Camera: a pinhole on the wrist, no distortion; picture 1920 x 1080 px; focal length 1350.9 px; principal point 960.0 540.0 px. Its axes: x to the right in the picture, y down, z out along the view. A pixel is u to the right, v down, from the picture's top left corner.
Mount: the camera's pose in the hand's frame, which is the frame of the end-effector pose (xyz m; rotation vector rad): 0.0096 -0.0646 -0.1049 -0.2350 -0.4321 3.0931
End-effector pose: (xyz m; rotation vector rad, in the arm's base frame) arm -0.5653 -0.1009 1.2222 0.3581 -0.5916 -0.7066
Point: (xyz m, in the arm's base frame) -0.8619 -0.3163 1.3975
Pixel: 677.8 604.3
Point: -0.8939 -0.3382 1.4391
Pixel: 654.8 586.6
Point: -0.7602 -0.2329 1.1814
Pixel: 1051.9 1002.0
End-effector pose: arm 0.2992 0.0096 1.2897 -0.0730 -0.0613 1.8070
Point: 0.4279 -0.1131 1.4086
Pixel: 1679.9 422.3
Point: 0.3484 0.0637 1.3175
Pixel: 388.8 116.6
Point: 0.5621 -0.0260 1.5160
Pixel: 1171.5 936.1
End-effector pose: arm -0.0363 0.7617 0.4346 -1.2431 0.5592 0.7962
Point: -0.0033 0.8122 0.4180
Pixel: outside the picture
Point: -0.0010 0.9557 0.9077
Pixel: 1590.5 823.1
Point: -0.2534 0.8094 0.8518
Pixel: outside the picture
